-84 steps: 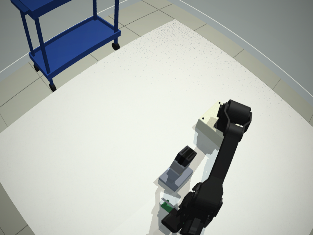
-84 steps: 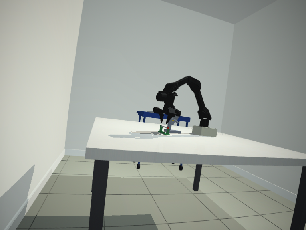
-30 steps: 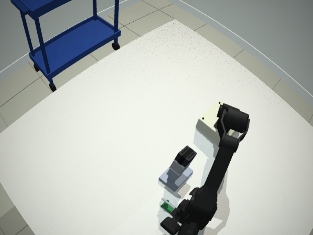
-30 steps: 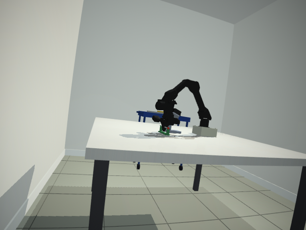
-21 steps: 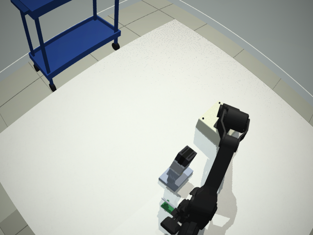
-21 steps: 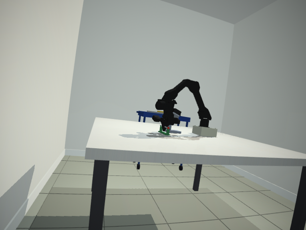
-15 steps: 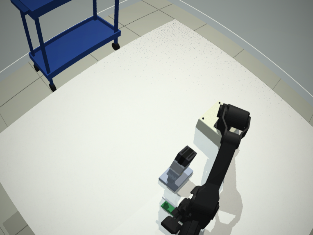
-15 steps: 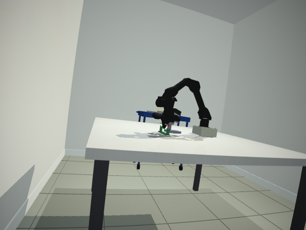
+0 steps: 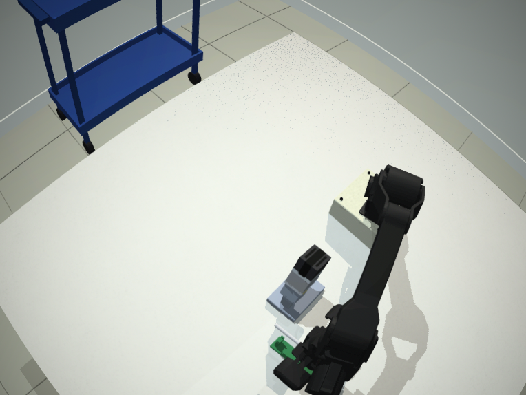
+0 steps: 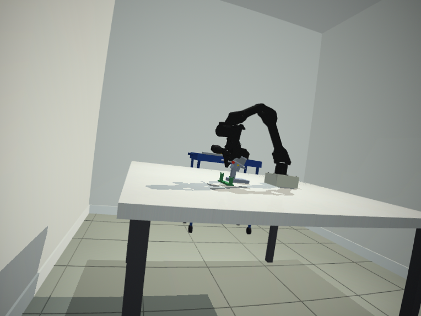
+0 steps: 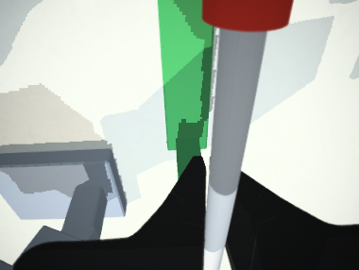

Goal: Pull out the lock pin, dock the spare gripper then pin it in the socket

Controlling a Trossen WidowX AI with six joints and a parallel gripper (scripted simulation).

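My gripper tip is now 6 cm above the green holder and 1 cm to the right of it. Also, from my gripper tip: spare gripper 13 cm behind, 9 cm to the right, 4 cm above; grey mount 12 cm behind, 9 cm to the right, 3 cm below.
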